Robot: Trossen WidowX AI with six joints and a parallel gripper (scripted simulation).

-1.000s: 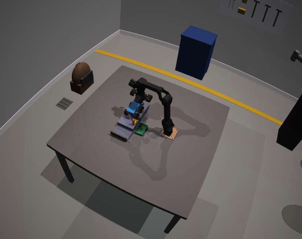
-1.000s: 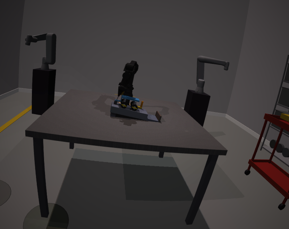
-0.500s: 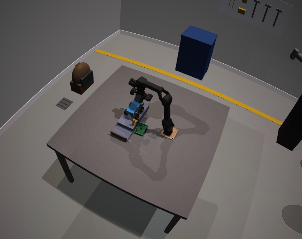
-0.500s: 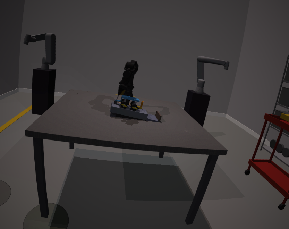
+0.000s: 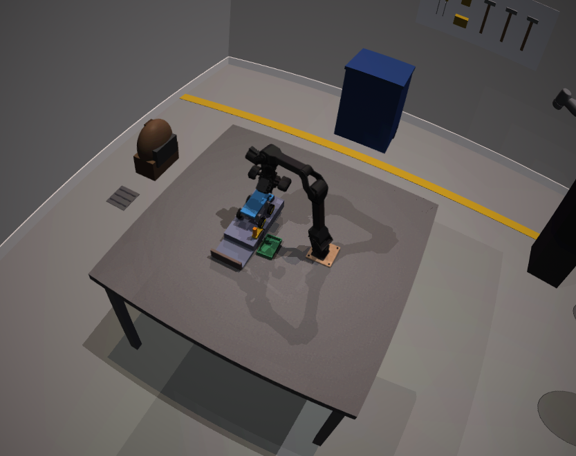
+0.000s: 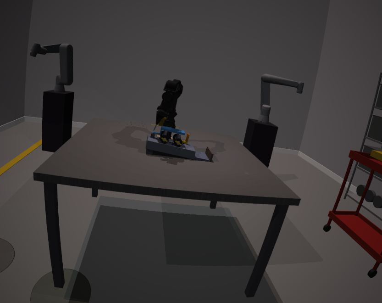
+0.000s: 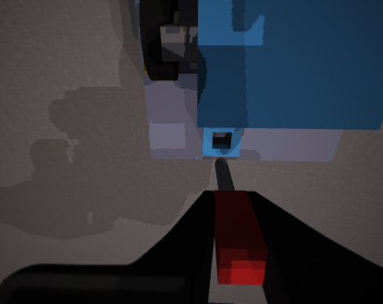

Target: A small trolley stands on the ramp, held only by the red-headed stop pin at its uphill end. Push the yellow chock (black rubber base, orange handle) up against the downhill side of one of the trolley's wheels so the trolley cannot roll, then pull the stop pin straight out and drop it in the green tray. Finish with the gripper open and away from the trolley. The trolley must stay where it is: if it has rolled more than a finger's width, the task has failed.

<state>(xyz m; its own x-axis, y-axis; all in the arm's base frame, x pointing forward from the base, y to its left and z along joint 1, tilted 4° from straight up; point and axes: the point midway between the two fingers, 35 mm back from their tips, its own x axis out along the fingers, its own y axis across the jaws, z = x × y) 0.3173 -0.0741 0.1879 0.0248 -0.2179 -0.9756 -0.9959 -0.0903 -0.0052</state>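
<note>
Right now the green tray is 18 cm below my gripper tip, 17 cm to the left of it and 12 cm behind it. Round my gripper tip: grey ramp: 12 cm below, 10 cm to the left, 1 cm ahead; then red-headed stop pin: right at my gripper tip; then blue trolley: 10 cm to the left, 6 cm below, 1 cm ahead.
</note>
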